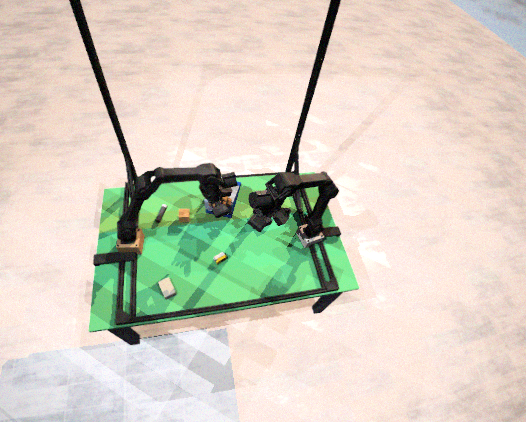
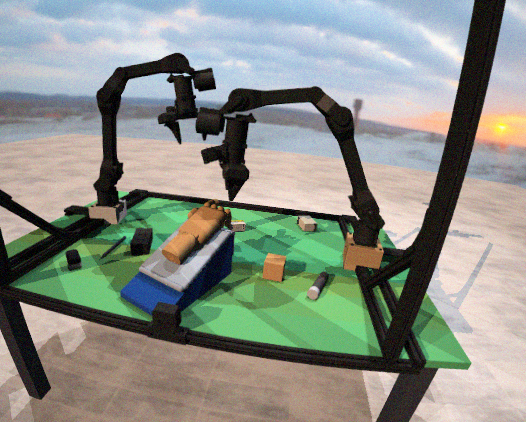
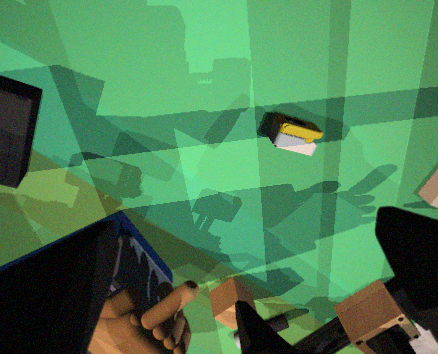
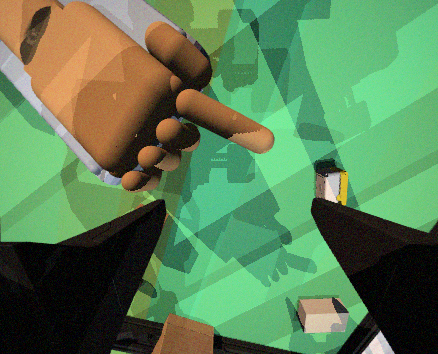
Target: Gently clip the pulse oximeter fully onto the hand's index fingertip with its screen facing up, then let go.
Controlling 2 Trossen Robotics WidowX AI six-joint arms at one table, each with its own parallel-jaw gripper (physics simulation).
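Frame: origin at the left arm's base, x back, y right, z up, level; metres.
Seen in the pictures: left gripper, between the fingertips: [image 2: 192,142] [image 3: 247,227]; right gripper, between the fingertips: [image 2: 229,195] [image 3: 218,330] [image 4: 238,205]; left arm's base, origin of its link: [image 1: 311,231] [image 2: 107,203]; right arm's base, origin of its link: [image 1: 128,237] [image 2: 364,241] [image 3: 387,339].
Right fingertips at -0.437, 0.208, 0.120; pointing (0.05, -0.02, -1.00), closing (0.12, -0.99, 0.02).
Note:
Offsets run from my right fingertips to a thing's middle, as dx, dy, dz.
The pulse oximeter {-0.033, -0.167, -0.163} [image 1: 219,257] [image 2: 238,226] [image 3: 295,135] [image 4: 333,184], a small white and yellow clip, lies on the green table beyond the hand's fingertips, apart from them. The tan hand [image 2: 203,223] [image 3: 158,312] [image 4: 112,95] rests on a grey pad on a blue wedge [image 2: 211,272] [image 1: 236,193]; its index finger [image 4: 224,121] points out straight and bare. My right gripper [image 1: 219,203] [image 2: 234,186] [image 4: 238,205] is open and empty, hanging above the hand's fingers. My left gripper [image 1: 270,218] [image 2: 177,126] [image 3: 247,227] is open and empty, high above the table beside it.
A tan cube {-0.128, +0.116, -0.154} [image 1: 183,214] [image 2: 274,266] [image 3: 224,298], a grey cylinder {-0.234, +0.176, -0.166} [image 1: 161,213] [image 2: 318,285] and a beige box {-0.300, -0.224, -0.164} [image 1: 167,287] [image 2: 306,223] [image 4: 321,314] lie on the table. Black blocks {+0.254, -0.015, -0.161} [image 2: 142,240] and a pen {+0.334, +0.011, -0.174} [image 2: 112,247] sit near the left arm's base. A black frame rail [image 2: 286,352] edges the table.

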